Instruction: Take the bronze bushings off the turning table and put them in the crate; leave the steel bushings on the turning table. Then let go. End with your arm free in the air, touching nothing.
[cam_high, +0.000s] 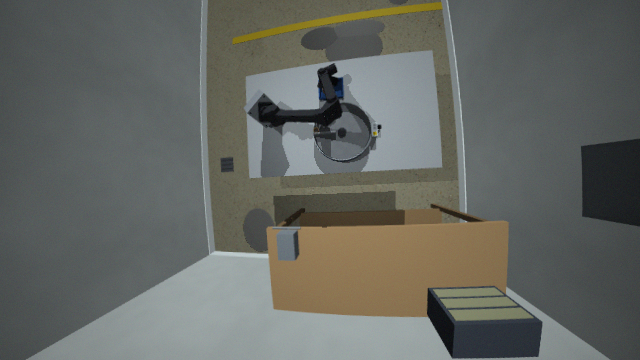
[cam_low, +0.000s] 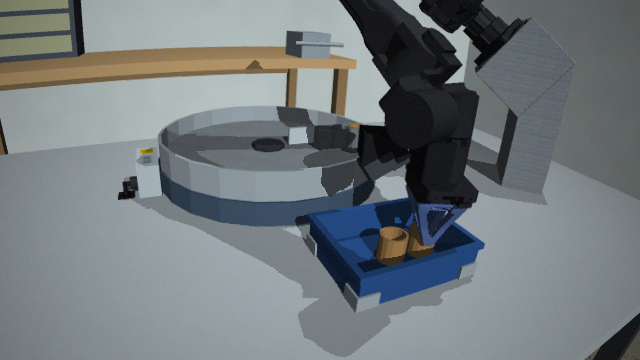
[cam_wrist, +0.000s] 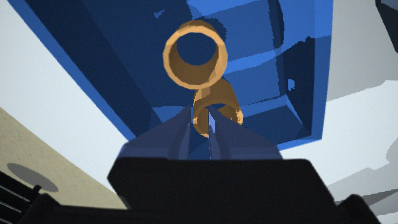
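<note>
My gripper is now 4 cm short of the crate, 2 cm to the left of it and 1 cm above it. Round my hand: turning table: 37 cm to the right, 4 cm ahead, 1 cm above.
</note>
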